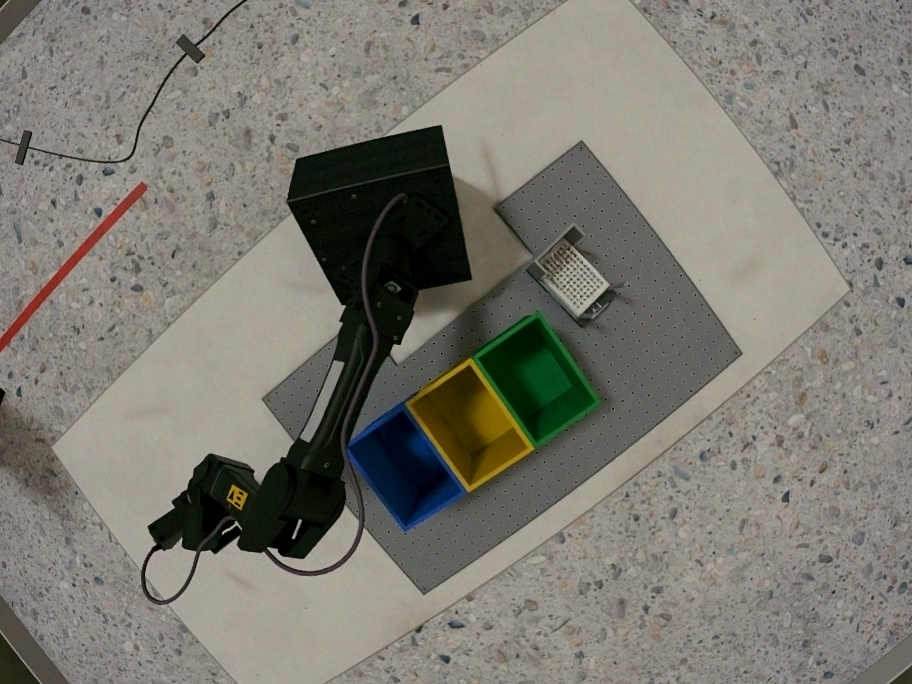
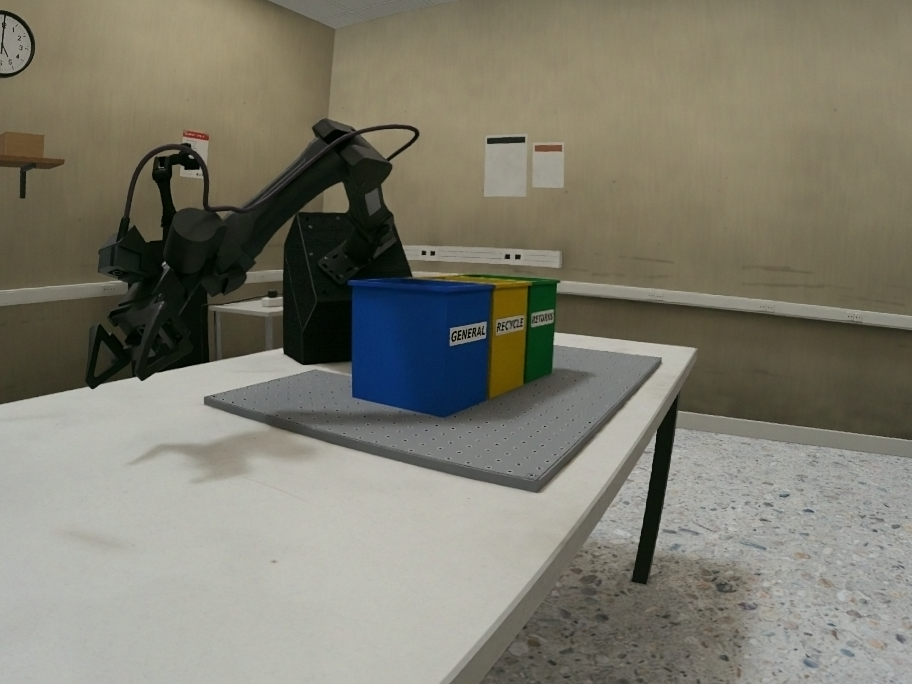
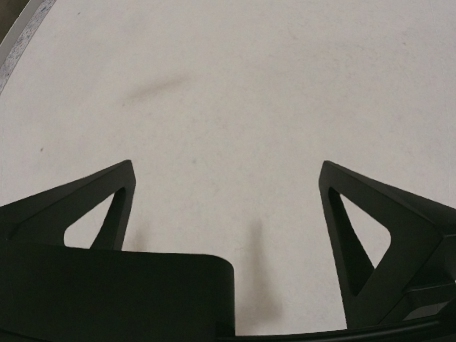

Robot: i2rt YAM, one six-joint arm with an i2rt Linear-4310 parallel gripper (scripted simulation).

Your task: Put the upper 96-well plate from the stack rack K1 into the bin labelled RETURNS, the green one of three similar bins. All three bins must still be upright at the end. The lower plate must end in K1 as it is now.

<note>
The pictures show: my gripper, a green returns bin, a yellow recycle bin, a blue general bin and a white 96-well plate.
My gripper is seen too in image 3.
</note>
